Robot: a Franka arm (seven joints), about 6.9 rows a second.
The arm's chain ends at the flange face. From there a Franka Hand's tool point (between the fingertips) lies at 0.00 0.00 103.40 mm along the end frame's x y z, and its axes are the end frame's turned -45 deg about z.
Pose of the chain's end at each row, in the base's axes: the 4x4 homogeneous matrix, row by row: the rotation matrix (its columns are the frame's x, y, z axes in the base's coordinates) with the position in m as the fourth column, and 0 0 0 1 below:
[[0.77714 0.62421 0.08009 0.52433], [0.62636 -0.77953 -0.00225 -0.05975], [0.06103 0.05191 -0.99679 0.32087], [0 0 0 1]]
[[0.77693 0.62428 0.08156 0.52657], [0.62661 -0.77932 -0.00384 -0.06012], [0.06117 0.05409 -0.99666 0.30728], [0 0 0 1]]
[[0.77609 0.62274 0.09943 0.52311], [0.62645 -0.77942 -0.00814 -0.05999], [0.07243 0.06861 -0.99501 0.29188], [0 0 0 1]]
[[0.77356 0.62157 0.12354 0.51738], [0.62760 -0.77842 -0.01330 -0.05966], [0.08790 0.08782 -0.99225 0.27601], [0 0 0 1]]
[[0.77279 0.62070 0.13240 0.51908], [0.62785 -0.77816 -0.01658 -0.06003], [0.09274 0.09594 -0.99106 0.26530], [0 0 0 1]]
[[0.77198 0.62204 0.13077 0.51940], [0.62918 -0.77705 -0.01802 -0.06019], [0.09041 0.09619 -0.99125 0.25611], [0 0 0 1]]
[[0.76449 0.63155 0.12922 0.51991], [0.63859 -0.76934 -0.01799 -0.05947], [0.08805 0.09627 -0.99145 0.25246], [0 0 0 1]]
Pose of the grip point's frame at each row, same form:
[[0.10814 0.99090 0.08009 0.53261], [0.99411 -0.10831 -0.00225 -0.05998], [0.00645 0.07986 -0.99679 0.21780], [0 0 0 1]]
[[0.10794 0.99081 0.08156 0.53500], [0.99414 -0.10798 -0.00384 -0.06052], [0.00501 0.08150 -0.99666 0.20423], [0 0 0 1]]
[[0.10843 0.98912 0.09943 0.53339], [0.99410 -0.10817 -0.00814 -0.06083], [0.00270 0.09973 -0.99501 0.18900], [0 0 0 1]]
[[0.10747 0.98651 0.12354 0.53015], [0.99421 -0.10665 -0.01330 -0.06104], [0.00006 0.12425 -0.99225 0.17341], [0 0 0 1]]
[[0.10754 0.98535 0.13240 0.53277], [0.99420 -0.10629 -0.01658 -0.06174], [-0.00226 0.13342 -0.99106 0.16282], [0 0 0 1]]
[[0.10602 0.98572 0.13077 0.53292], [0.99435 -0.10456 -0.01802 -0.06205], [-0.00409 0.13195 -0.99125 0.15361], [0 0 0 1]]
[[0.09400 0.98715 0.12922 0.53327], [0.99556 -0.09245 -0.01799 -0.06133], [-0.00581 0.13033 -0.99145 0.14994], [0 0 0 1]]

